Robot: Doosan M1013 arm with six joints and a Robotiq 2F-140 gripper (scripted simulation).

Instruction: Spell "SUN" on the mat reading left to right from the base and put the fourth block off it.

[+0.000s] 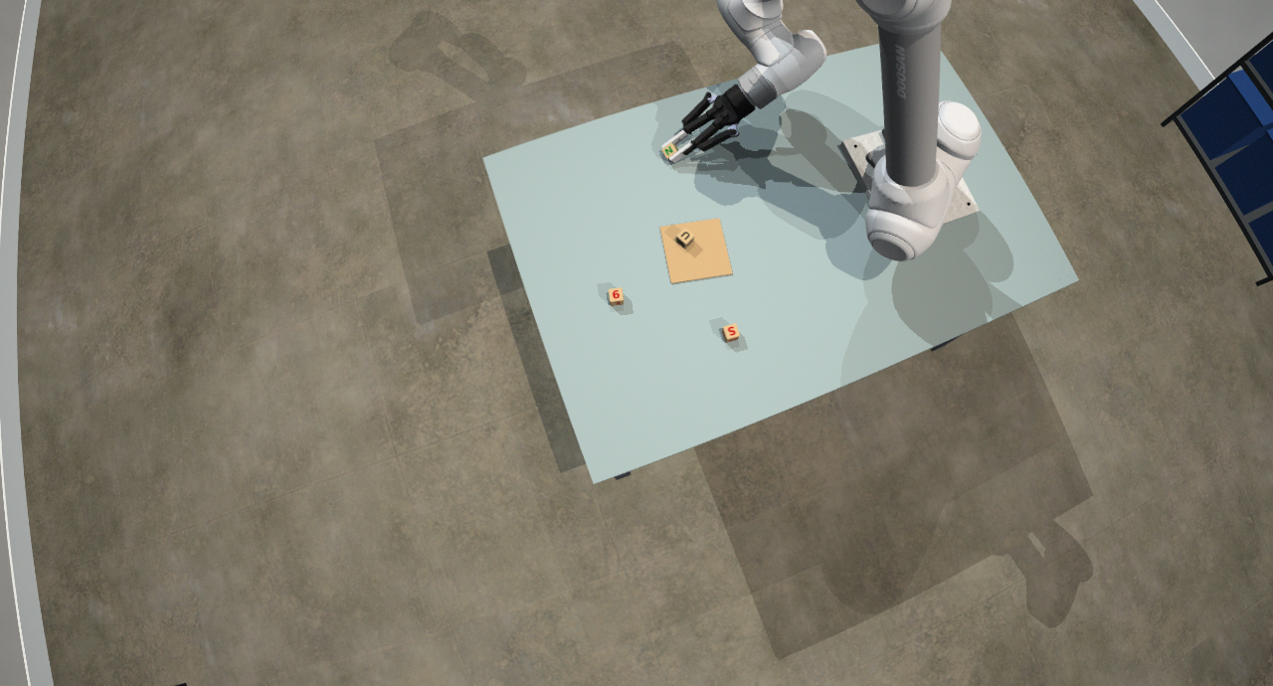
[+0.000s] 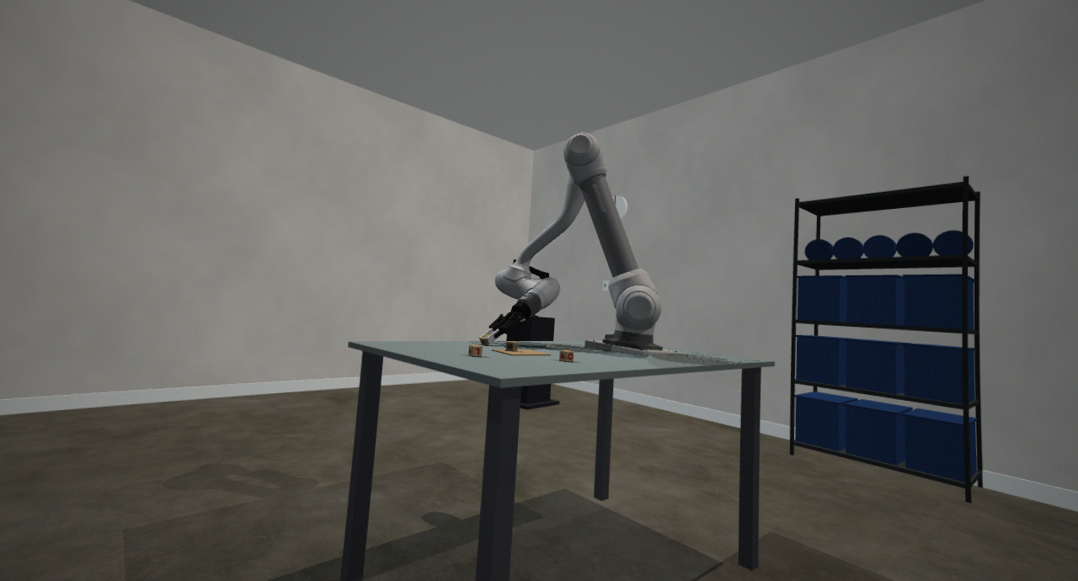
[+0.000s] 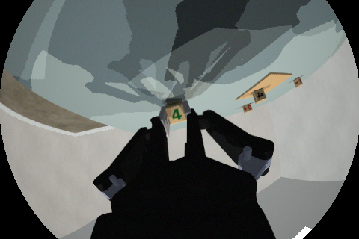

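My gripper is now 450 mm to the right of the S block, 110 mm short of it and 20 mm above it. Also, from my hand: N block (20 mm ahead, 10 mm below); mat (250 mm to the left, 80 mm ahead, 30 mm below); 6 block (290 mm ahead, 270 mm to the left, 20 mm below).
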